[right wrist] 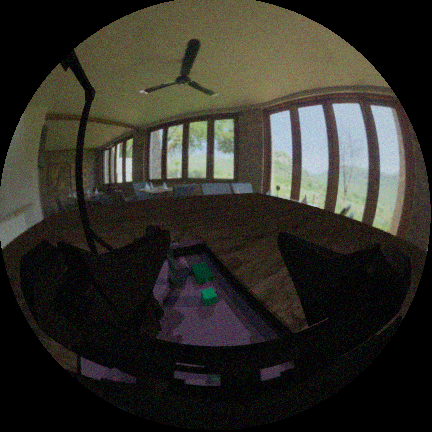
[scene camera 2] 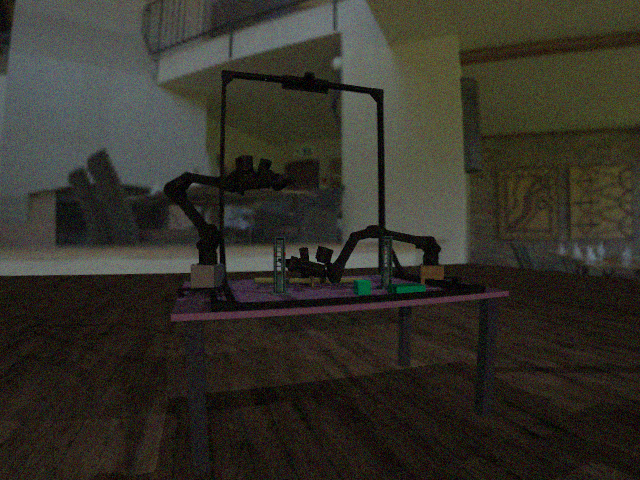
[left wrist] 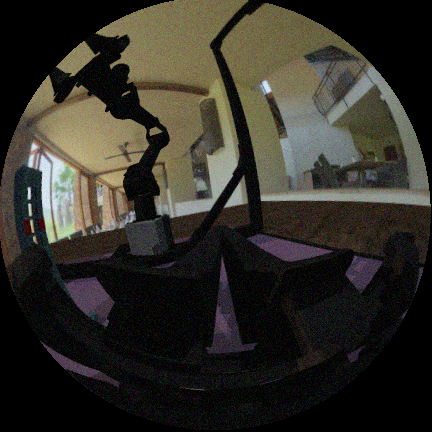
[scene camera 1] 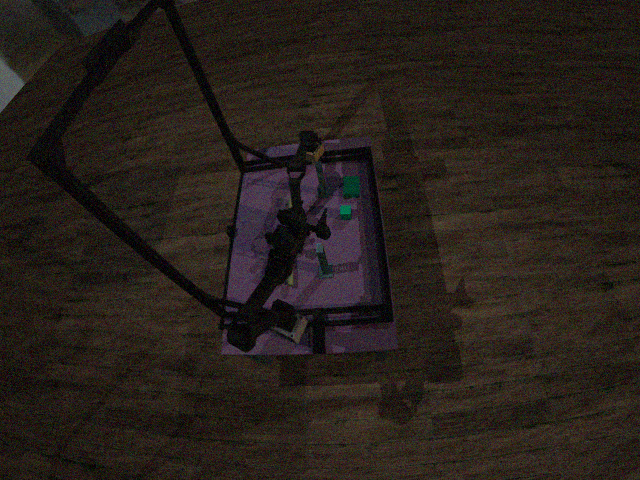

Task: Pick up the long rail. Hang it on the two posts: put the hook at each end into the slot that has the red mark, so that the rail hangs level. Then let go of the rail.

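Frame: origin at the left arm's base, x ahead, y right, z down, level; millimetres.
Seen in the pictures: left gripper, fingertip midpoint: point(scene camera 2: 278, 259) point(left wrist: 220, 230); right gripper, fingertip midpoint: point(right wrist: 225, 236) point(scene camera 2: 293, 178) point(scene camera 1: 314, 204); left arm's base at its link origin: point(scene camera 2: 431, 265) point(scene camera 1: 311, 147); right arm's base at its link origin: point(scene camera 2: 207, 264) point(left wrist: 146, 218) point(scene camera 1: 287, 322).
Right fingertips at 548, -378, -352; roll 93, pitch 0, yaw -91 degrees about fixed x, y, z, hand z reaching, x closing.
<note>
Offsets run from my right fingertips to a thing's middle, as dx, dy, dz. "*": to the spot under its first point.
The long yellowish rail @[* +167, +98, +389] point(scene camera 1: 290, 279) point(scene camera 2: 263, 280) lies flat on the purple table top point(scene camera 1: 353, 339) point(scene camera 2: 328, 309), mostly hidden under the arms. Two slotted posts @[+50, -11, +326] point(scene camera 1: 323, 259) @[-345, +203, +326] point(scene camera 1: 320, 178) point(scene camera 2: 279, 262) point(scene camera 2: 387, 259) stand upright; one also shows in the left wrist view point(left wrist: 30, 201) with red marks at mid height, and one in the right wrist view point(right wrist: 174, 266). My left gripper point(scene camera 2: 292, 265) point(left wrist: 220, 230) is low over the table, shut, with no rail showing between its fingers. My right gripper point(scene camera 2: 274, 180) point(right wrist: 225, 236) is open and empty, high above the table.
Two green blocks @[-421, +81, +418] point(scene camera 1: 351, 187) @[-255, +33, +408] point(scene camera 1: 346, 211) point(scene camera 2: 406, 288) point(scene camera 2: 362, 287) point(right wrist: 201, 273) point(right wrist: 208, 296) lie near the far post. A tall black frame point(scene camera 2: 222, 167) point(scene camera 1: 381, 229) rings the table and carries a camera on top. Wooden floor lies all around.
</note>
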